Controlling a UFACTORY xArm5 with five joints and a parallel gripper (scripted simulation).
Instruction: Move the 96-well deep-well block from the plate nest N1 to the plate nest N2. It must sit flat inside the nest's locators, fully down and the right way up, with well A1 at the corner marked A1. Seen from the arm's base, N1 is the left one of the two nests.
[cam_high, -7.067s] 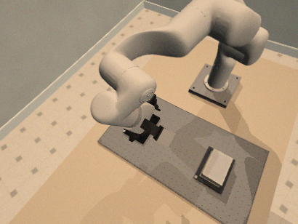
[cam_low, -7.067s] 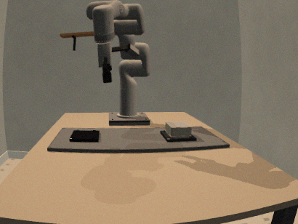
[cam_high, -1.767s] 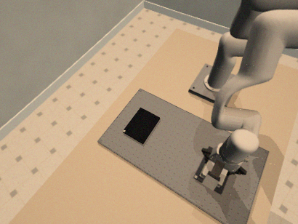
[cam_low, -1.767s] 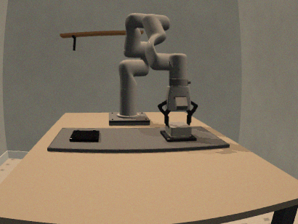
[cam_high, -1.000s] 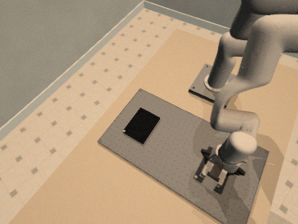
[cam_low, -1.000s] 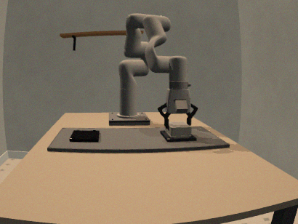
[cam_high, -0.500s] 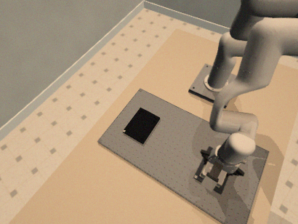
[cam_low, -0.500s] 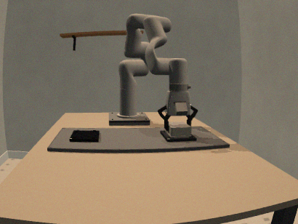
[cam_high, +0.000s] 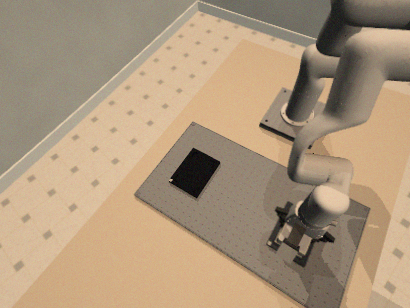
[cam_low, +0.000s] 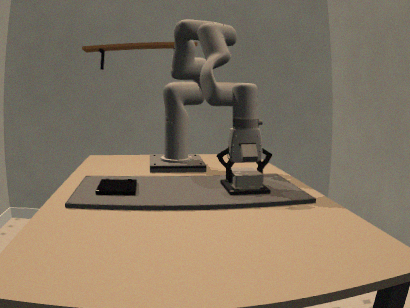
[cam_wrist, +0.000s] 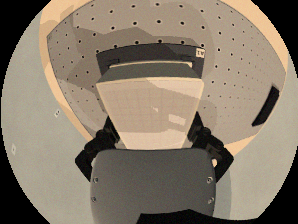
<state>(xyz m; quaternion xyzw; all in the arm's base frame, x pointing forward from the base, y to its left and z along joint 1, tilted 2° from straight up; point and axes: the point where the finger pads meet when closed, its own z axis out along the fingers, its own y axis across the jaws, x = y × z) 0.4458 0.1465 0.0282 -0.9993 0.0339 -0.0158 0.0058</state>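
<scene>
Right now my hand is right at the pale deep-well block.
</scene>
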